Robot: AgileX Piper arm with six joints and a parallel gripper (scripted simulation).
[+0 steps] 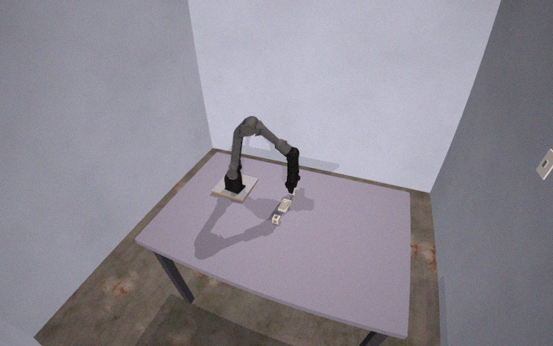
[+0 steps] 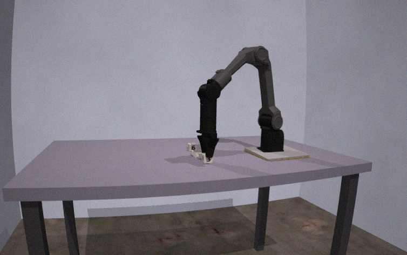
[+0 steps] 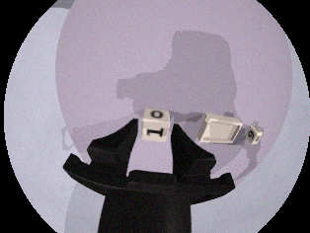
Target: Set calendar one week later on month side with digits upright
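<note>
Right now the tray is 110 mm to the right of my hand, 20 mm below it and 10 mm ahead of it. The rest, counted from my hand: cream cube 220 mm to the right, 10 mm below, 10 mm ahead.
</note>
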